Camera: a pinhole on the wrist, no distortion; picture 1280 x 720 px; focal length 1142.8 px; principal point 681.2 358.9 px. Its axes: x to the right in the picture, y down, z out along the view. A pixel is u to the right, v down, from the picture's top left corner.
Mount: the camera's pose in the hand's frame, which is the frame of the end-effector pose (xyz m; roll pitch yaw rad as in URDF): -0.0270 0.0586 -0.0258 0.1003 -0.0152 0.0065
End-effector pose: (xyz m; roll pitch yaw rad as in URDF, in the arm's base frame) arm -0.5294 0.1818 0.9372 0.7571 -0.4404 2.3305
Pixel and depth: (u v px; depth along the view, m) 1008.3 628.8 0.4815
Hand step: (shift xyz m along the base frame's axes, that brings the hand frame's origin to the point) 0.2274 0.0948 0.4280
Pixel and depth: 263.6 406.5 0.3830
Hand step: 0.3484 -0.0502 0.1815
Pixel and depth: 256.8 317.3 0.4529
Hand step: 0.4262 -0.0247 0.1879
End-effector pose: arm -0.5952 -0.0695 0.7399 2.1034 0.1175 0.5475
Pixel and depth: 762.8 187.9 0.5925
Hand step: 0.1961 -0.3881 -0.3569
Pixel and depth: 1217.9 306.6 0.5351
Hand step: 0.3795 -0.2705 -0.2967
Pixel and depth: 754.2 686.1 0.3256
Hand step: 0.1542 -0.2872 -0.0522
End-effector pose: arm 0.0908 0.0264 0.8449 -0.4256 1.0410 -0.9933
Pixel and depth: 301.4 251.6 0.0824
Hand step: 0.0514 0.0335 0.0643
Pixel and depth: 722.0 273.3 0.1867
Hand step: 0.1314 -0.0383 0.0874
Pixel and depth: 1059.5 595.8 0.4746
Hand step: 0.4517 -0.1630 0.0825
